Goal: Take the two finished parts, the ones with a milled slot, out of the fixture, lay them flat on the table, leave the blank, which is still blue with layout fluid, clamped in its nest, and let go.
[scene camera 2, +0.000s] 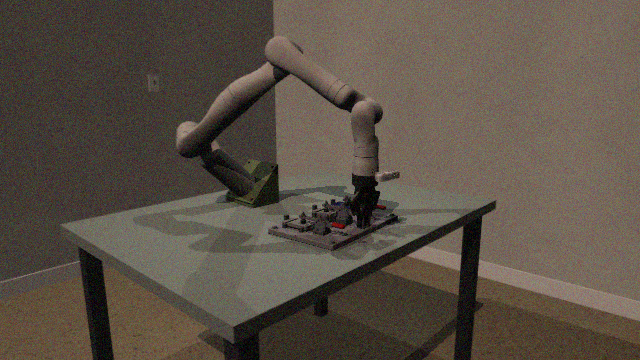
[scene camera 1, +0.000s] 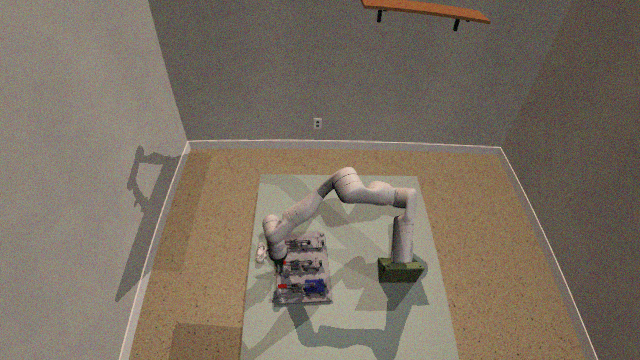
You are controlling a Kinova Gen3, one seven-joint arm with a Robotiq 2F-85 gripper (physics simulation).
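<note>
A grey fixture plate lies on the table with three clamped nests side by side. The blue blank sits in the nest nearest scene camera 1, behind a red clamp handle. Two grey parts sit in the middle nest and the far nest; their slots are too small to see. My gripper points straight down at the handle end of the middle nest, low over the plate, its fingers close together with nothing between them. Another red handle shows to its left.
The arm's green base stands on the pale green table beside the fixture. The fixture lies close to one table edge. A wooden shelf hangs high on the wall.
</note>
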